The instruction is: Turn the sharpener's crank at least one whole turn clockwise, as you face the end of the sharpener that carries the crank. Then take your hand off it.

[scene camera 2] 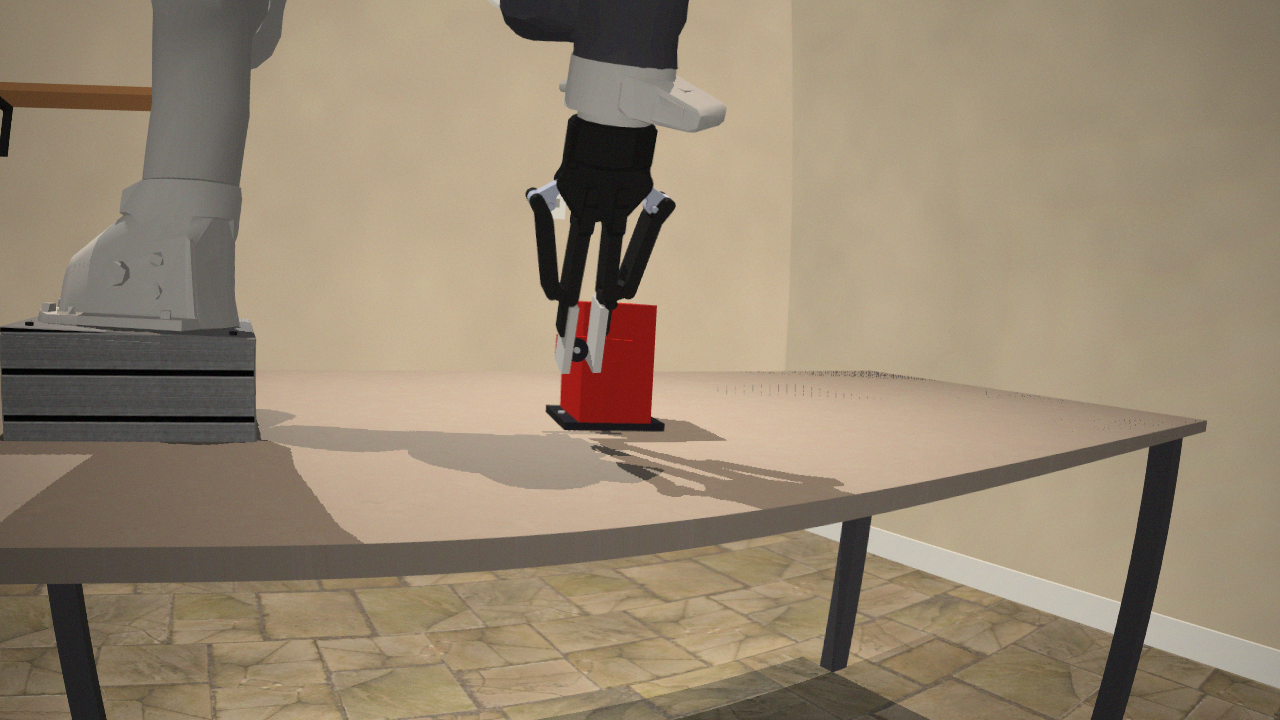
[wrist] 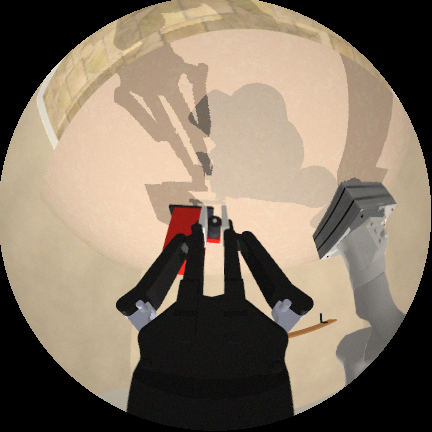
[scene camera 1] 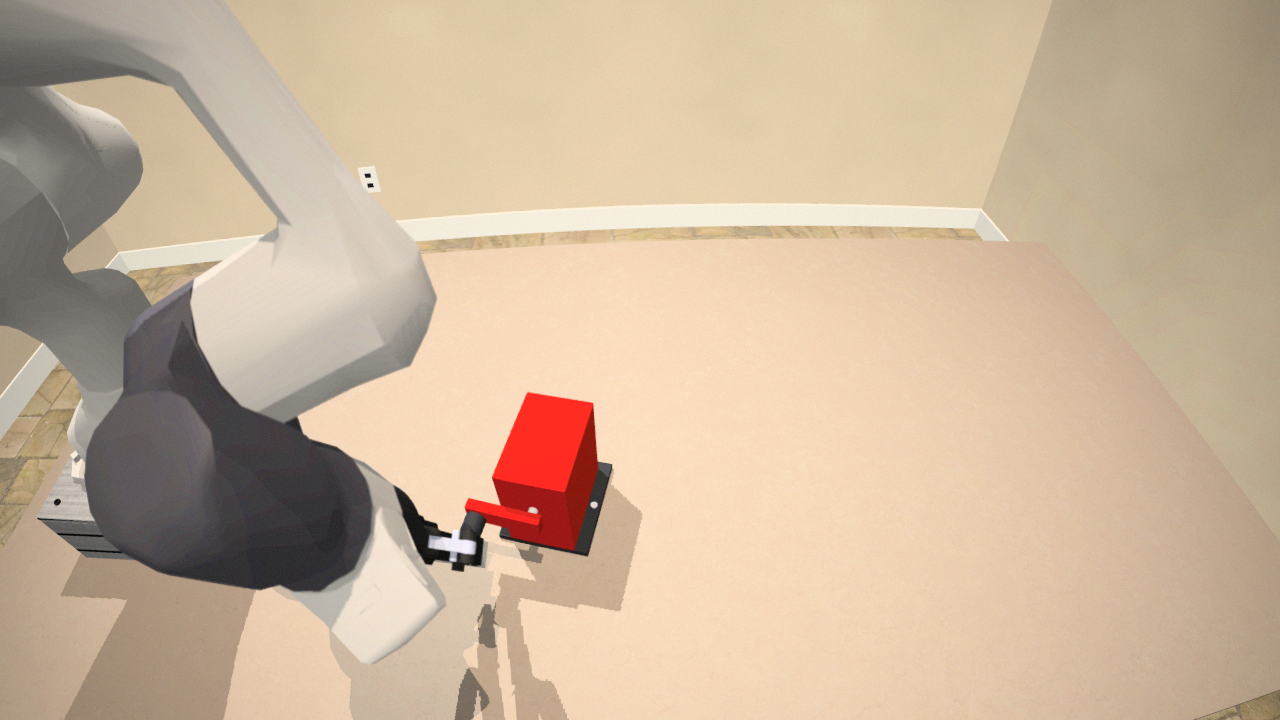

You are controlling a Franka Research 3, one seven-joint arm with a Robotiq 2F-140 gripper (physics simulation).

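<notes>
The red sharpener body (scene camera 1: pixel 546 438) (scene camera 2: pixel 626 385) (wrist: pixel 181 227) stands upright on its dark base plate (scene camera 1: pixel 604 483) (scene camera 2: pixel 617 426). Its red crank arm (scene camera 1: pixel 505 514) (wrist: pixel 214 241) lies across the end face, about level, and reaches out to the side nearer the robot's base. The dark round knob (scene camera 1: pixel 474 524) (scene camera 2: pixel 579 350) (wrist: pixel 214 228) is at the arm's outer end. My gripper (scene camera 1: pixel 471 540) (scene camera 2: pixel 581 347) (wrist: pixel 213 213) points down with one pale finger pad on each side of the knob, shut on it. In the wrist view the body is just left of the fingers.
The sharpener stands on a wide tabletop (scene camera 1: pixel 805 447) (scene camera 2: pixel 447 530). The robot's grey mounting block (scene camera 1: pixel 80 532) (scene camera 2: pixel 129 394) (wrist: pixel 350 210) is on the same table, off to the side where the knob is. A brown shelf (scene camera 2: pixel 76 95) (wrist: pixel 312 327) is at the wall behind.
</notes>
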